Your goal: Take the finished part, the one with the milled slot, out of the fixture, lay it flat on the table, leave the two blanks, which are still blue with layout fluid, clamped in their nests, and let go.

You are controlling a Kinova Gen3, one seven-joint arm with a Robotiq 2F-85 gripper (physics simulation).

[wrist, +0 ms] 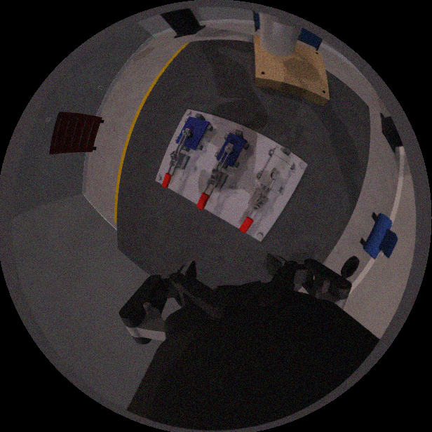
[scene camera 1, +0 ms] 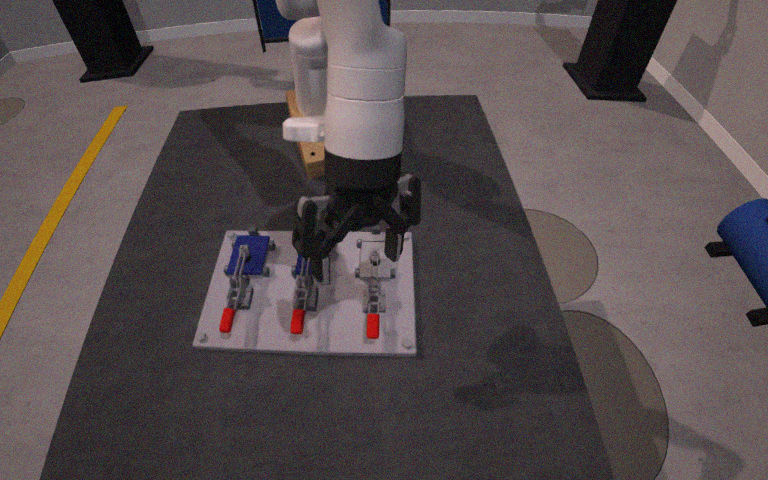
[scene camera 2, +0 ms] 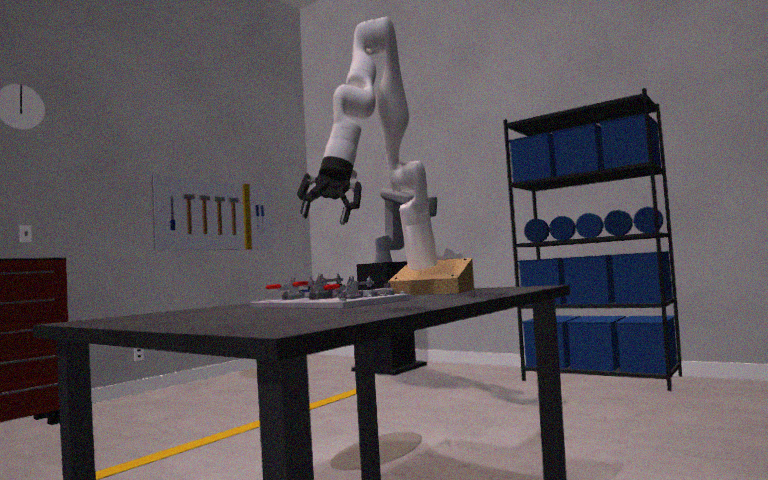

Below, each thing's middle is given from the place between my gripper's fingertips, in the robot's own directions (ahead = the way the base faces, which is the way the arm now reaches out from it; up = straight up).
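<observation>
I find the finished part [scene camera 1: 369,241] 2 cm to the left of my hand, 14 cm behind it and 17 cm below it. The white fixture plate [scene camera 1: 339,326] is 9 cm to the right of my hand, and it is also 10 cm behind my hand and 19 cm below it.
</observation>
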